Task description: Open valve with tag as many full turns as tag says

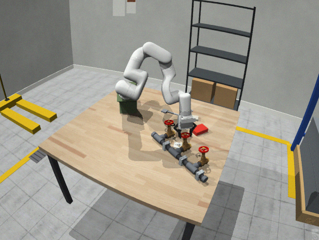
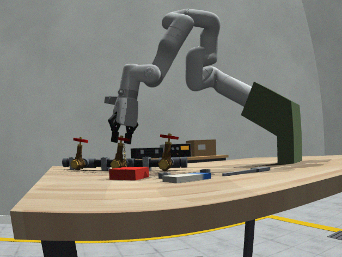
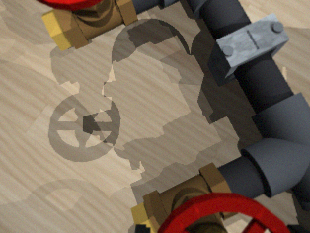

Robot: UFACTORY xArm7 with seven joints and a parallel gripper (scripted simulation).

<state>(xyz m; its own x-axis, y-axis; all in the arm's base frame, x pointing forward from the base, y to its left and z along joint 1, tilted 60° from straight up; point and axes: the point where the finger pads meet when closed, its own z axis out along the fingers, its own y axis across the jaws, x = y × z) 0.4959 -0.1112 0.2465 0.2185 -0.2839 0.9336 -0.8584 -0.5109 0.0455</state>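
The white tag is 50 mm behind my hand, 40 mm to the left of it and 120 mm below it. The rest, counted from my hand: red block 110 mm ahead, 250 mm to the left, 110 mm below; grey wrench 160 mm behind, 470 mm to the left, 120 mm below; blue flat tool 40 mm ahead, 420 mm to the left, 120 mm below.
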